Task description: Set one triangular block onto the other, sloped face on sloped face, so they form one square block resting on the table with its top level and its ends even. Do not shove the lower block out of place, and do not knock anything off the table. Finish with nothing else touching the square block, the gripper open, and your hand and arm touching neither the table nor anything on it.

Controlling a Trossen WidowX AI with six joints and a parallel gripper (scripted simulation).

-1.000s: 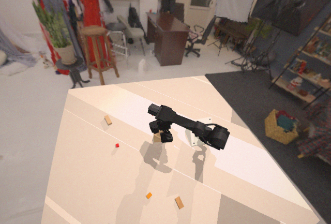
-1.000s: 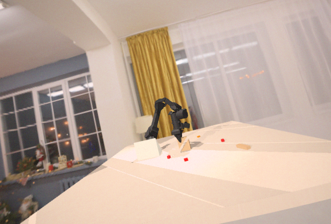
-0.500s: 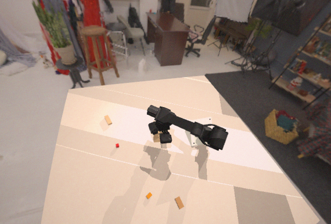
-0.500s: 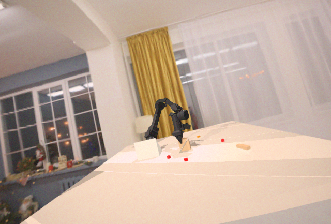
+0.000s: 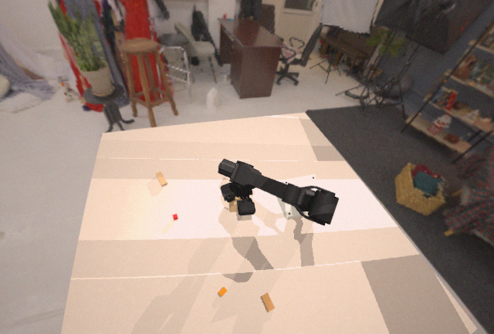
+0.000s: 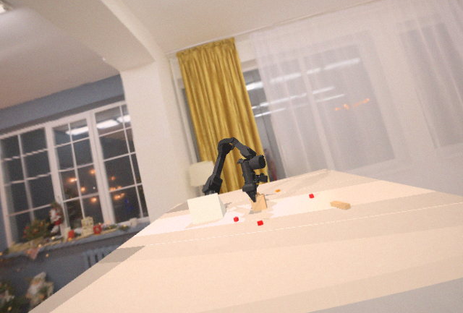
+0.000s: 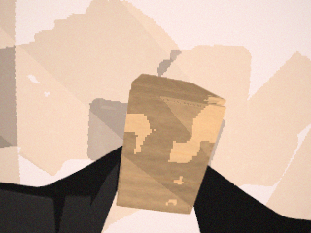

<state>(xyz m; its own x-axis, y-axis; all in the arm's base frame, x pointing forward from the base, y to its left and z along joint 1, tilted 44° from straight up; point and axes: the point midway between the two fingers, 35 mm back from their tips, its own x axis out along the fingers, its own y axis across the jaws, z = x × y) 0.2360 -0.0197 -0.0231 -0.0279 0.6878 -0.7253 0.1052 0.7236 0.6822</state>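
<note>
My gripper tip is 3 cm short of the tan triangular block and 3 cm above it. The rest, counted from my gripper tip: tan bar: 33 cm ahead, 20 cm to the right, 4 cm below; then orange-brown bar: 1 cm behind, 36 cm to the left, 4 cm below; then orange block: 13 cm ahead, 29 cm to the left, 4 cm below.
</note>
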